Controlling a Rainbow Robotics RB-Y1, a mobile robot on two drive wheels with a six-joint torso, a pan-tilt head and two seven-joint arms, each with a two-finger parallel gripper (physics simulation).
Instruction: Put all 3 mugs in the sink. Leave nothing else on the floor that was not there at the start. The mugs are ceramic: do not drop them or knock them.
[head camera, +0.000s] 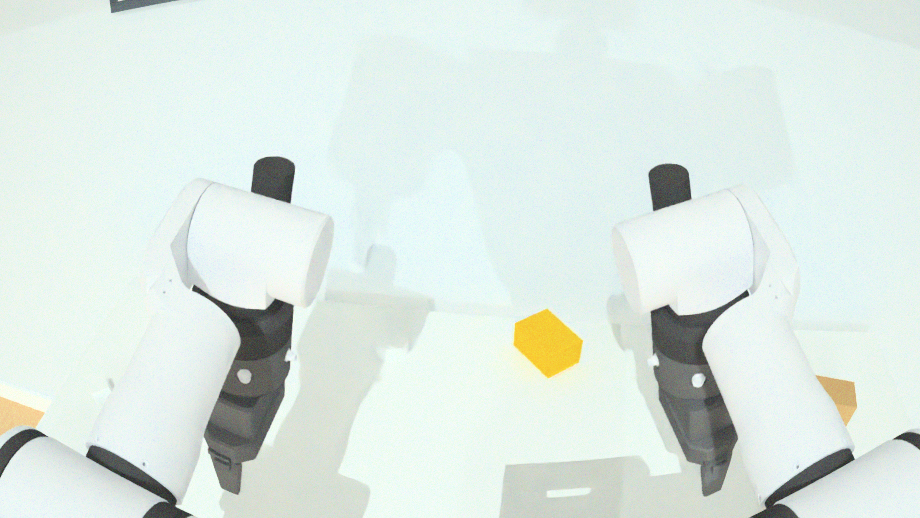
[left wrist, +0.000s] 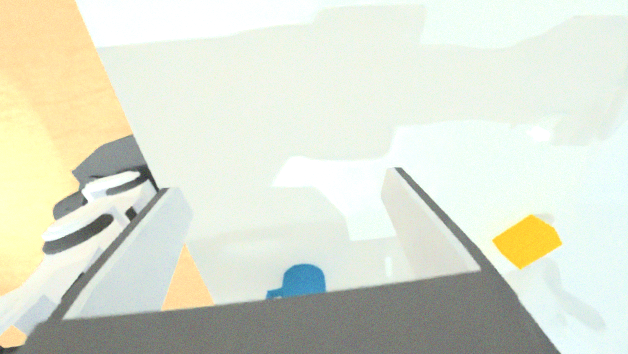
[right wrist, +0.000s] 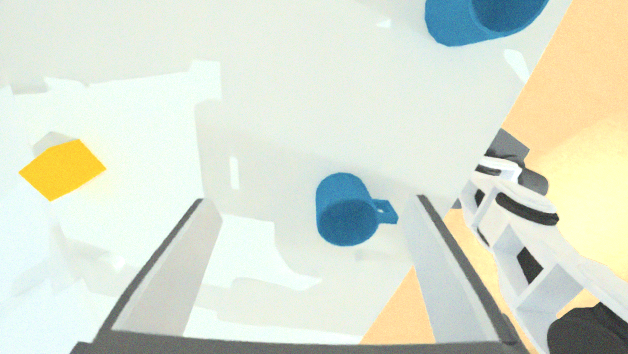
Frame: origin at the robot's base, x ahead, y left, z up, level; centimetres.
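Where they show: left gripper, fingertip midpoint: (head camera: 247, 452) (left wrist: 287, 191); right gripper, fingertip midpoint: (head camera: 694, 454) (right wrist: 308, 208).
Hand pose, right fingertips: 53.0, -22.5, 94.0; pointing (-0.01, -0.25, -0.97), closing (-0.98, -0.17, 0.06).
Observation:
After its pixels a point has its place, as x, y, z.
Blue mugs show in the wrist views on a white surface (head camera: 450, 398) @(83.3, 3.0, 72.1) (left wrist: 250, 100) @(47.2, 26.2, 72.1) (right wrist: 300, 100) @(54.7, -25.8, 72.1). In the right wrist view, one mug (right wrist: 345, 210) @(44.8, -8.2, 72.9) shows between and beyond the fingers, its handle to the right, and another mug (right wrist: 455, 25) @(38.7, -36.4, 77.5) is cut off at the top right. In the left wrist view, a mug (left wrist: 304, 281) @(47.2, -6.6, 76.6) shows partly above the gripper body; I cannot tell whether it is one of those two. My left gripper (head camera: 228, 479) (left wrist: 287, 191) @(53.1, 22.3, 94.3) and right gripper (head camera: 711, 479) @(53.0, -22.5, 94.0) (right wrist: 312, 199) @(53.0, -22.5, 94.0) are open and empty, above the surface. No mug or sink shows in the head view.
A yellow block (head camera: 548, 342) @(90.3, -10.9, 76.6) (left wrist: 527, 241) @(90.7, -8.9, 76.1) (right wrist: 62, 170) @(89.8, -12.6, 76.6) lies on the white surface. A light-brown block (head camera: 840, 397) @(72.3, -59.9, 77.1) is partly hidden by my right forearm. Wooden floor (head camera: 16, 415) @(120.3, 160.7, 0.1) (left wrist: 40, 75) @(-58.7, 56.1, 0.1) (right wrist: 585, 75) @(-85.5, -53.3, 0.1) lies past the surface's edge. A dark-edged object is cut off at the head view's top left.

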